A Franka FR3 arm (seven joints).
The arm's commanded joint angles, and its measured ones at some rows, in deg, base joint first. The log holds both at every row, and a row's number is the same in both.
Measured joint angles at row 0:
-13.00, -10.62, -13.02, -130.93, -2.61, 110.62, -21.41
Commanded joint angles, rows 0 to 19:
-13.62, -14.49, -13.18, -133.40, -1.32, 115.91, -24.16
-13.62, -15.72, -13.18, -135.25, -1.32, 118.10, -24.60
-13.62, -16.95, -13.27, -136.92, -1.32, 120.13, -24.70
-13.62, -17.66, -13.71, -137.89, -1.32, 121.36, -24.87
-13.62, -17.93, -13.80, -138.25, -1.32, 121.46, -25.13
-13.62, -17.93, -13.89, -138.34, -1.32, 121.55, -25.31
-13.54, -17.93, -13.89, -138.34, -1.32, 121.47, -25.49
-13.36, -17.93, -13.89, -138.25, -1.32, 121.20, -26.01
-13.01, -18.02, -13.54, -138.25, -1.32, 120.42, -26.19
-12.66, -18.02, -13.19, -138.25, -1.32, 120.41, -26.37
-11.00, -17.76, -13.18, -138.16, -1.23, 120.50, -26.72
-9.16, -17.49, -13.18, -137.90, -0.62, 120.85, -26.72
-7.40, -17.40, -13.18, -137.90, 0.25, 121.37, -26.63
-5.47, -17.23, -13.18, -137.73, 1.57, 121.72, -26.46
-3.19, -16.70, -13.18, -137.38, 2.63, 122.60, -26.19
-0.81, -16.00, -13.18, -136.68, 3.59, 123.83, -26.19
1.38, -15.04, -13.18, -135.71, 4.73, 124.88, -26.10
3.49, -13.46, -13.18, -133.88, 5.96, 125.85, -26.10
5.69, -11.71, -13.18, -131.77, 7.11, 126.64, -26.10
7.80, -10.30, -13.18, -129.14, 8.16, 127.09, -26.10
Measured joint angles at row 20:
2.34, -14.65, -12.81, -136.39, 4.33, 125.59, -25.72
